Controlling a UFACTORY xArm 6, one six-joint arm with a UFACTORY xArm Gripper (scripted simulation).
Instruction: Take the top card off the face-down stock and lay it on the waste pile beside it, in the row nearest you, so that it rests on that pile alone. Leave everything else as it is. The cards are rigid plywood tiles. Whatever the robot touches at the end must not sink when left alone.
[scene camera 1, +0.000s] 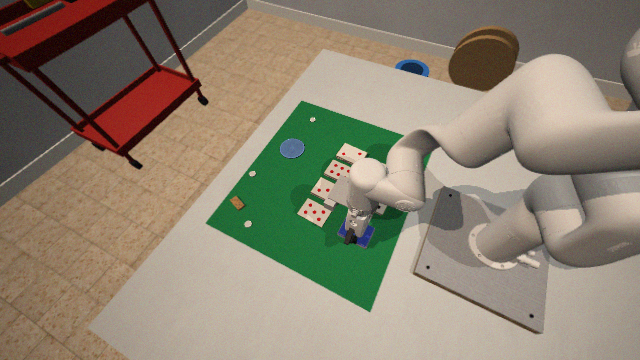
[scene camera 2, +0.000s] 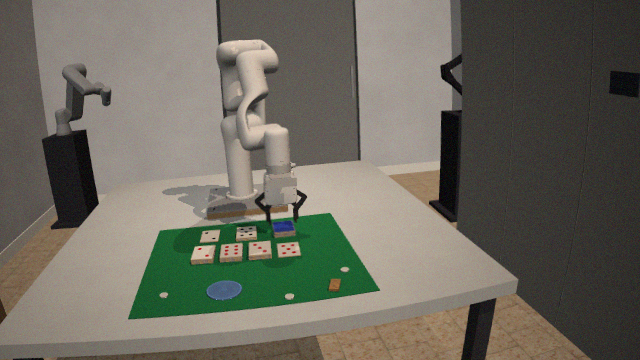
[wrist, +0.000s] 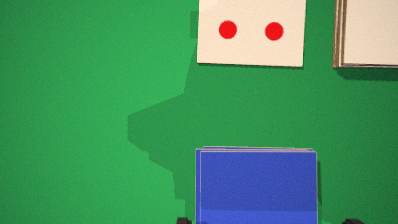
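Observation:
The scene shows the gripper (scene camera 2: 282, 222) together with a green mat (scene camera 1: 272, 198), and the mat appears in scene camera 2 (scene camera 2: 324, 248) and in the wrist view (wrist: 109, 109) too.

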